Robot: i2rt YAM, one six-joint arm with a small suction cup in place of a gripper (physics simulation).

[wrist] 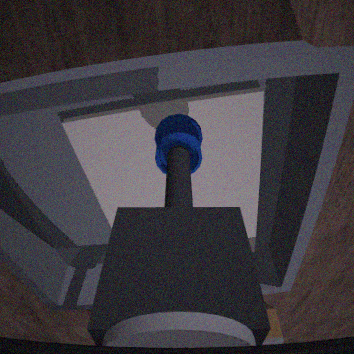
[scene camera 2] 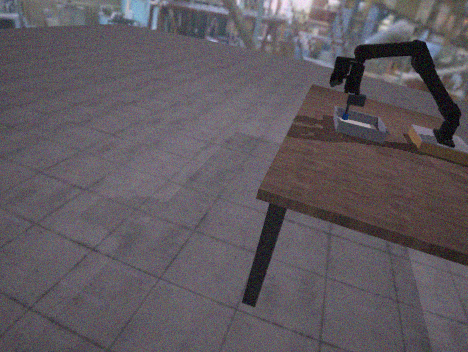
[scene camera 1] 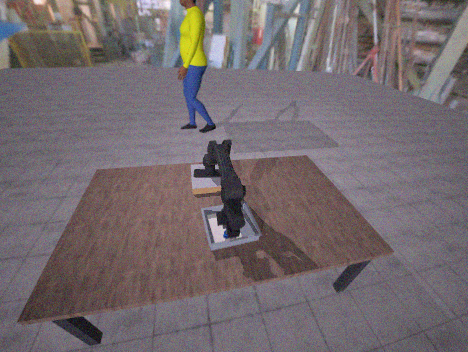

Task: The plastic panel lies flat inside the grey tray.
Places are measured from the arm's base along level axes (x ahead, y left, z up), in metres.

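Where they show: hand at its tool point: point(wrist: 178, 135) point(scene camera 2: 344, 118) point(scene camera 1: 226, 235); arm's base at its link origin: point(scene camera 2: 443, 138) point(scene camera 1: 210, 173).
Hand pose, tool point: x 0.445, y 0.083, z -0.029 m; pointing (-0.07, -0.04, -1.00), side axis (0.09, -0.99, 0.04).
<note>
Each offset is from my tool point to the top centre of the thing. Level surfaces: height alone.
The white plastic panel {dx -0.072, dy -0.008, dz -0.013 m} point(scene camera 1: 216, 232) point(scene camera 2: 359, 123) point(wrist: 116, 158) lies flat on the floor of the grey tray {dx -0.066, dy +0.020, dz +0.027 m} point(scene camera 1: 254, 227) point(scene camera 2: 357, 133) point(wrist: 246, 60), inside its walls. The tray sits on the wooden table {dz -0.023 m} point(scene camera 1: 135, 227) point(scene camera 2: 337, 174), just in front of the arm's base. My suction cup point(scene camera 1: 225, 235) point(scene camera 2: 345, 116) point(wrist: 178, 140) is blue and points straight down over the near part of the panel. It hangs at or just above the panel's surface and casts a small shadow on it. It holds nothing.
The arm's base stands on a white and tan block point(scene camera 1: 206, 186) behind the tray. A person in a yellow top point(scene camera 1: 192, 42) walks on the floor beyond the table. The table's edge point(scene camera 2: 274, 195) is close to the tray in scene camera 2.
</note>
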